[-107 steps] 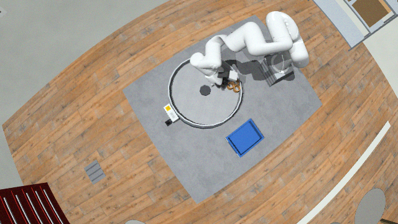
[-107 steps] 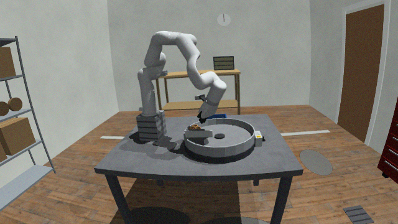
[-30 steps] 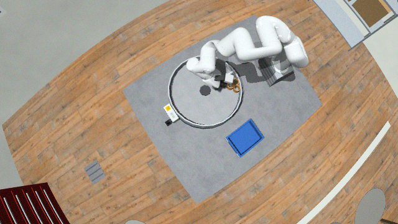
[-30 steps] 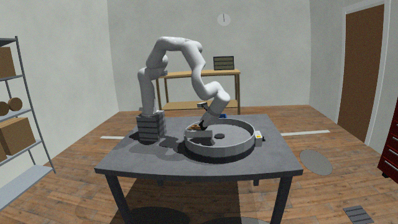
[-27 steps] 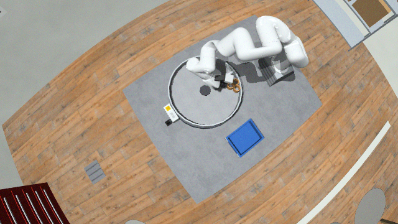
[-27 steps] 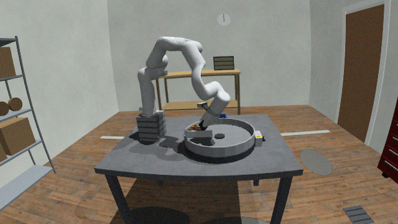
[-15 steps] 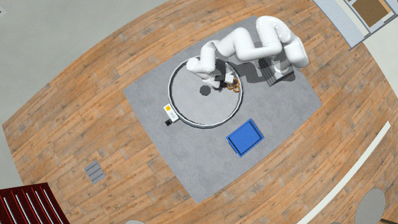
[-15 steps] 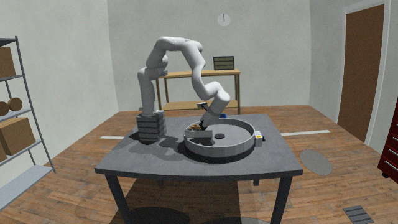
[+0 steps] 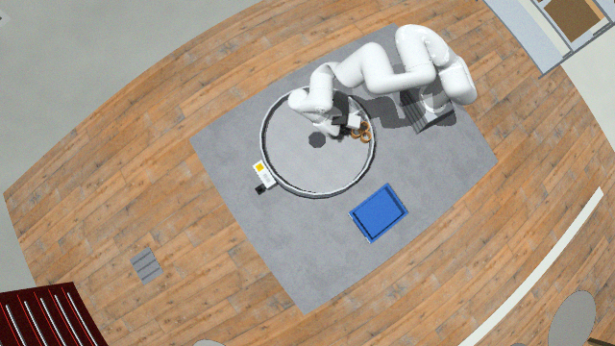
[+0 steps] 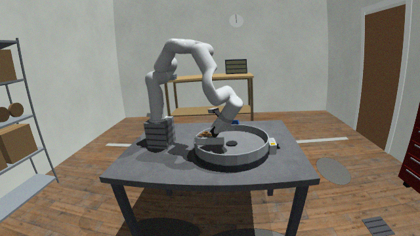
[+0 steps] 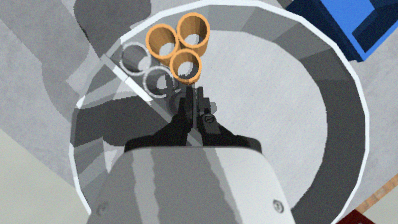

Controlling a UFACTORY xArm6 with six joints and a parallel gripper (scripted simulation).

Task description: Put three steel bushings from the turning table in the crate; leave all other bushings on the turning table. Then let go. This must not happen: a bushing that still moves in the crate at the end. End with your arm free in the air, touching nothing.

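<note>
The blue crate is 10 mm behind my hand, 330 mm to the left of it and 80 mm below it. From my hand the other things lie so: round turning table (100 mm ahead, 20 mm to the right, 60 mm below).
</note>
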